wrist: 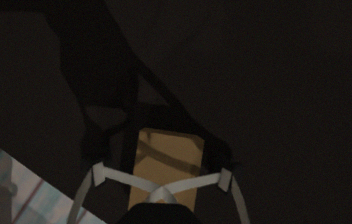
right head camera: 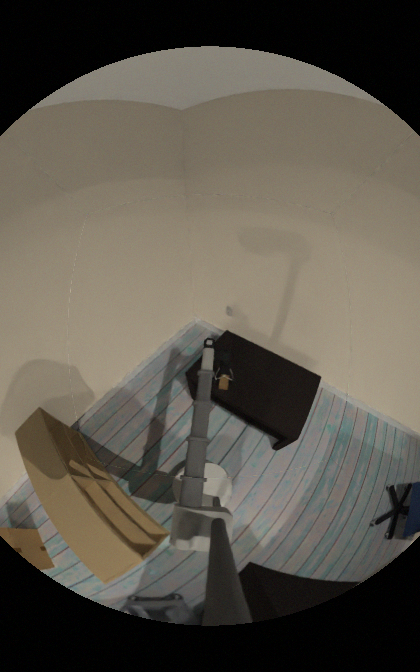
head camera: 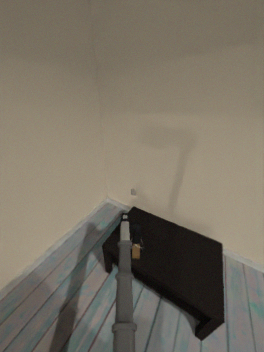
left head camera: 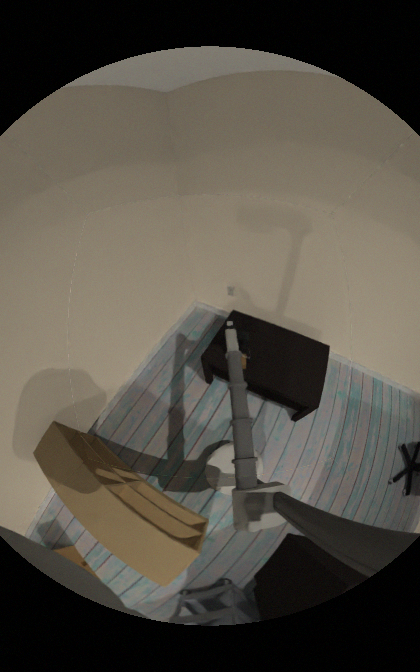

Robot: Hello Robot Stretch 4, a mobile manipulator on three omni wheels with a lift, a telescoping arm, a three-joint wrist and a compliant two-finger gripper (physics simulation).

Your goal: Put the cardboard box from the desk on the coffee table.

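Places are measured from the robot's base along level axes (x ahead, y up, z right), in millimetres.
Pixels of known places: gripper, between the fingertips: (wrist: 163,163) (head camera: 135,251).
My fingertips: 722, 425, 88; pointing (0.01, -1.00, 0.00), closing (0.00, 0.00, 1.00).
Observation:
Behind a point stands the place of what it marks, as x, y, z.
The small tan cardboard box (head camera: 136,252) {688, 473, 91} (left head camera: 244,362) (right head camera: 223,384) (wrist: 170,160) {737, 473, 94} appears to rest on the dark coffee table (head camera: 180,265) {611, 424, 424} (left head camera: 290,360) (right head camera: 270,385) (wrist: 280,100) {803, 423, 221}, near its left front edge. My gripper (head camera: 136,243) (right head camera: 224,375) (wrist: 163,163) {722, 425, 88} is open over the box, with a fingertip on either side and a gap on both sides in the wrist view. The lower end of the box is hidden behind the gripper body there. In the left head camera view the arm hides most of the gripper. I cannot tell which furniture is the desk.
A tan shelf unit (left head camera: 120,530) (right head camera: 75,510) lies left of my base. An open brown carton (right head camera: 30,545) is at the lower left. A dark piece of furniture (left head camera: 300,575) (right head camera: 285,595) is at the lower right. A black chair base (left head camera: 412,467) (right head camera: 396,510) is at the right. Walls meet behind the coffee table.

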